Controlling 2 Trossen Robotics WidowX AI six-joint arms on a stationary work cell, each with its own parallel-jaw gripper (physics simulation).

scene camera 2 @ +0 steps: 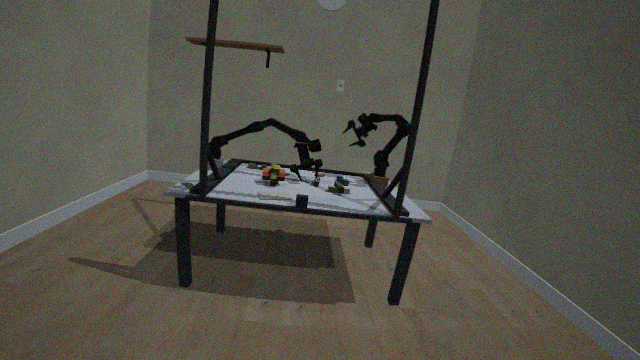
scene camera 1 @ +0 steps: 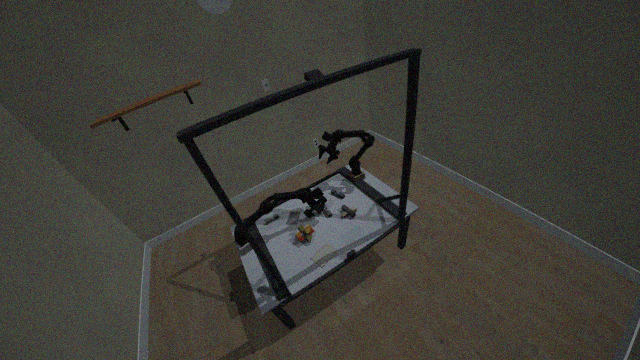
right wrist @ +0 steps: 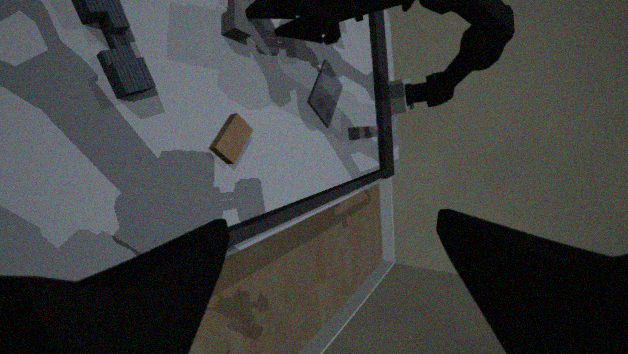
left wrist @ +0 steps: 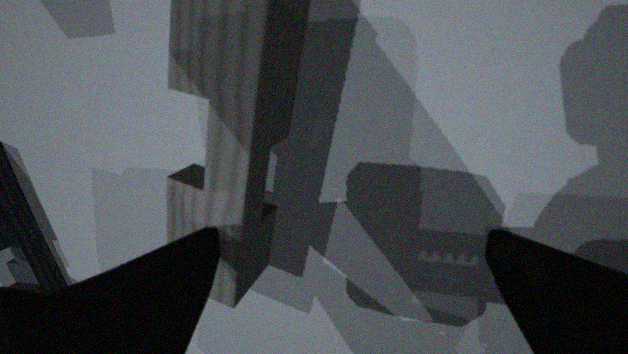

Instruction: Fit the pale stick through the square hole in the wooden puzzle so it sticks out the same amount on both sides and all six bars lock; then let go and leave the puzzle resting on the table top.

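Frame: origin at the left arm's base, x ahead, y left, z up, level; millimetres.
Where they show: left gripper, fingertip midpoint: [scene camera 2: 308, 179] [right wrist: 262, 24] [left wrist: 354, 242]; right gripper, fingertip midpoint: [scene camera 2: 345, 139] [scene camera 1: 323, 161] [right wrist: 333, 225]; left arm's base, link origin: [scene camera 2: 214, 157] [scene camera 1: 243, 241] [right wrist: 408, 94]; right arm's base, link origin: [scene camera 2: 379, 175] [scene camera 1: 356, 172].
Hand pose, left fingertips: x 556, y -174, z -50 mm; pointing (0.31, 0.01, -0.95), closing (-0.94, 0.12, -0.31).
Things, the pixels of their top centre, and the offset from my left fingertips.
- dark notched bar, top centre: [right wrist: 114, 27] [scene camera 1: 337, 192] dx +216, dy +20, dz +14 mm
- orange block, top centre: [right wrist: 235, 138] dx +105, dy +152, dz +0 mm
- grey slab, top centre: [right wrist: 327, 93] [scene camera 1: 293, 217] dx -165, dy +121, dz -9 mm
- small bar, top centre: [right wrist: 369, 131] [scene camera 2: 257, 164] dx -292, dy +235, dz +14 mm
- thin pale board, top centre: [scene camera 2: 274, 195] [scene camera 1: 324, 254] dx -221, dy -285, dz -10 mm
A cluster of crossed orange, yellow and green bars [scene camera 1: 303, 234] [scene camera 2: 273, 174], which looks like the puzzle, stands on the table; its square hole cannot be made out. A pale, grey-brown notched wooden bar [left wrist: 227, 125] [right wrist: 235, 27] lies on the table below my left gripper [scene camera 1: 317, 212] [scene camera 2: 308, 181] [left wrist: 354, 242]. In the left wrist view the bar runs up from the left fingertip, which hides part of it. My left gripper is open and empty, low over the table. My right gripper [scene camera 1: 324, 158] [scene camera 2: 348, 138] [right wrist: 333, 225] is open and empty, high above the table's far right part.
A crossed pair of wooden pieces [scene camera 1: 348, 212] [scene camera 2: 339, 188] and a dark notched bar [scene camera 1: 337, 193] [right wrist: 127, 75] lie to the right. An orange block [right wrist: 231, 139], a grey slab [right wrist: 326, 95] and a small bar [right wrist: 361, 132] lie farther back. A thin pale board [scene camera 2: 274, 196] lies near the front.
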